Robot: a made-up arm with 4 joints.
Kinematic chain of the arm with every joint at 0, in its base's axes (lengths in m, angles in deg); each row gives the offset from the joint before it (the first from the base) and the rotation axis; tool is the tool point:
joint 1: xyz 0 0 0.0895 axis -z
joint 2: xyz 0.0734 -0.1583 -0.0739 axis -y
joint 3: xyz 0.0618 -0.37 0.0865 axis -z
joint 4: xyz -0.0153 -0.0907 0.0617 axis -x
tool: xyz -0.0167 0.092 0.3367
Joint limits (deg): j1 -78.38..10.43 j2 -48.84..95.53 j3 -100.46..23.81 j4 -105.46..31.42
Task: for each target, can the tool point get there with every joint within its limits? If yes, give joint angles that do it. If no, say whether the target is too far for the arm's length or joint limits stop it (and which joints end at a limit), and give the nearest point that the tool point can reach.
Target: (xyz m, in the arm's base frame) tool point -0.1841 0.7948 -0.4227
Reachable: no: joint limits stop it (at a limit: joint 1, joint 2, joint 3) | nearest point 0.5783 0.4283 -0.2425 | short by 0.865 m
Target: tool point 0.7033 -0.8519 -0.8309
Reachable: no: too far | nearest point 0.5393 -0.6533 -0.2438 | short by 0.641 m
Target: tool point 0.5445 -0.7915 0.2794
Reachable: yes | joints -15.57 -26.68 -9.77 -71.39
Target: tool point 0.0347 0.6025 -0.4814
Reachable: no: joint limits stop it (at a limit: joint 1, joint 2, joint 3, joint 4) | nearest point 0.5735 0.4061 -0.2640 | short by 0.613 m
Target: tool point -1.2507 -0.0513 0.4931
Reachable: no: too far | nearest point -0.5071 -0.4330 0.2649 | short by 0.866 m
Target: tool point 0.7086 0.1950 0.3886
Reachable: yes | joints -71.16 -32.32 -40.72 -13.07
